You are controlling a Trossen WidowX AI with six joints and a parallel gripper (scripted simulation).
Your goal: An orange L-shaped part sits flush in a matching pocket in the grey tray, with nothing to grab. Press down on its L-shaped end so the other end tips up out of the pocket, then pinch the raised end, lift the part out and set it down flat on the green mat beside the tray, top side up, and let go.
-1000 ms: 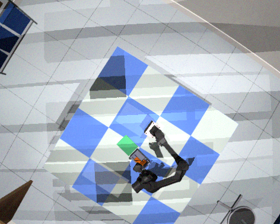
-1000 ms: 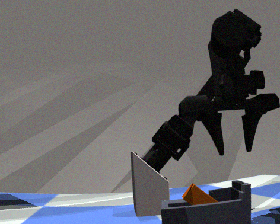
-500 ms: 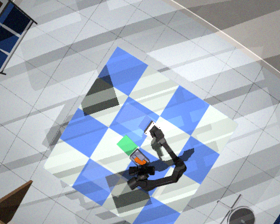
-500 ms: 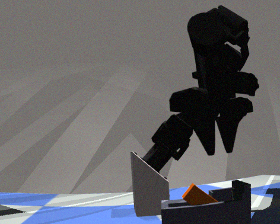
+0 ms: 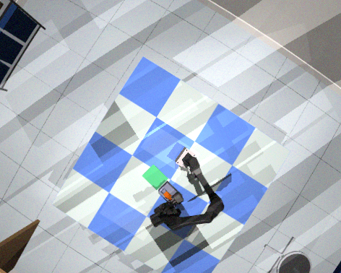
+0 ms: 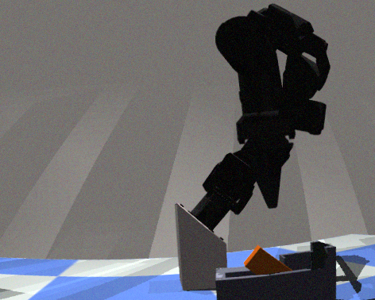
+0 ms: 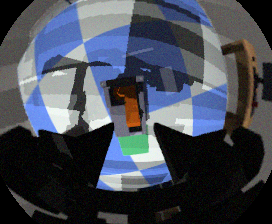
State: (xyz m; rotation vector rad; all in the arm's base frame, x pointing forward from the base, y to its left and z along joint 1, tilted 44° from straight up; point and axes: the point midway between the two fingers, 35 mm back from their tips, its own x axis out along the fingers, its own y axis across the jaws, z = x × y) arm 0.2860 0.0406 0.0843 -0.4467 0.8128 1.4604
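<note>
Now: the orange L-shaped part 2 cm behind my gripper tip, 2 cm to the left of it and 11 cm below it. From my gripper tip the other things lie so: green mat: 3 cm behind, 15 cm to the right, 16 cm below.
</note>
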